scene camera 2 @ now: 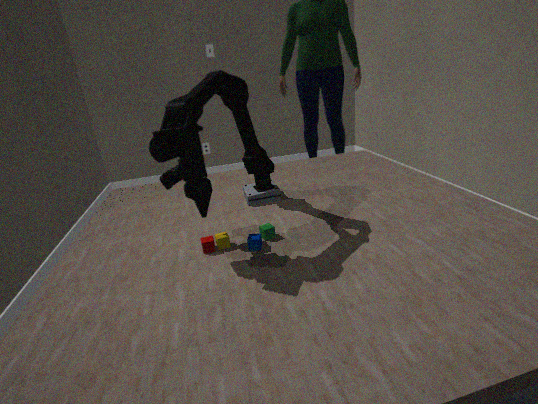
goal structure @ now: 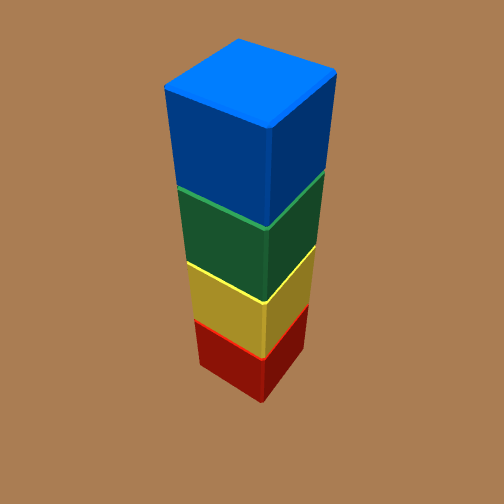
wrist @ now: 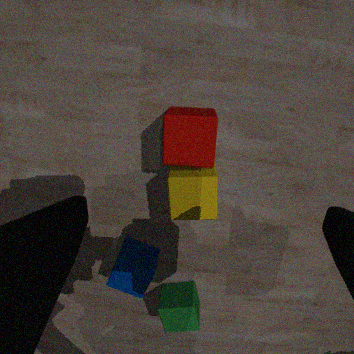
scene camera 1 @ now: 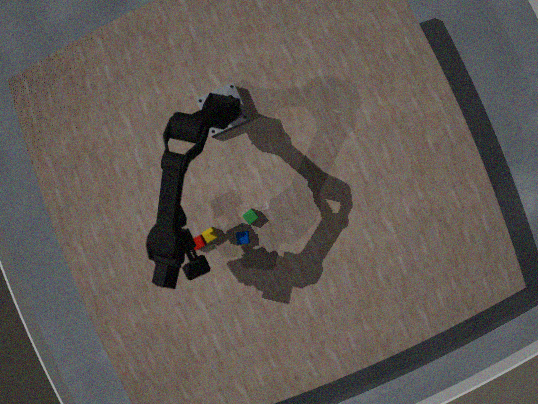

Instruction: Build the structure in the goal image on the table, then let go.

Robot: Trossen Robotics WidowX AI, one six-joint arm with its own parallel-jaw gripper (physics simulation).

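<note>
A red cube (scene camera 1: pixel 199 243) (scene camera 2: pixel 207 245) (wrist: pixel 190 140) and a yellow cube (scene camera 1: pixel 209 235) (scene camera 2: pixel 222 241) (wrist: pixel 192 194) lie side by side on the table, touching or almost touching. A blue cube (scene camera 1: pixel 243 237) (scene camera 2: pixel 254 242) (wrist: pixel 134 266) and a green cube (scene camera 1: pixel 250 216) (scene camera 2: pixel 267 231) (wrist: pixel 179 307) lie apart from them and from each other, with the blue cube turned relative to the red and yellow pair. My gripper (scene camera 2: pixel 204 216) (wrist: pixel 208 213) is open and empty, above the table over the red and yellow cubes. In the wrist view its fingers stand wide on either side.
The arm's pale base plate (scene camera 1: pixel 215 132) (scene camera 2: pixel 261 194) stands on the wooden table top (scene camera 1: pixel 400 225) (scene camera 2: pixel 350 325) behind the cubes. The arm's shadow falls beside and over part of the cubes. A standing person (scene camera 2: pixel 320 45) in a green top is in the background.
</note>
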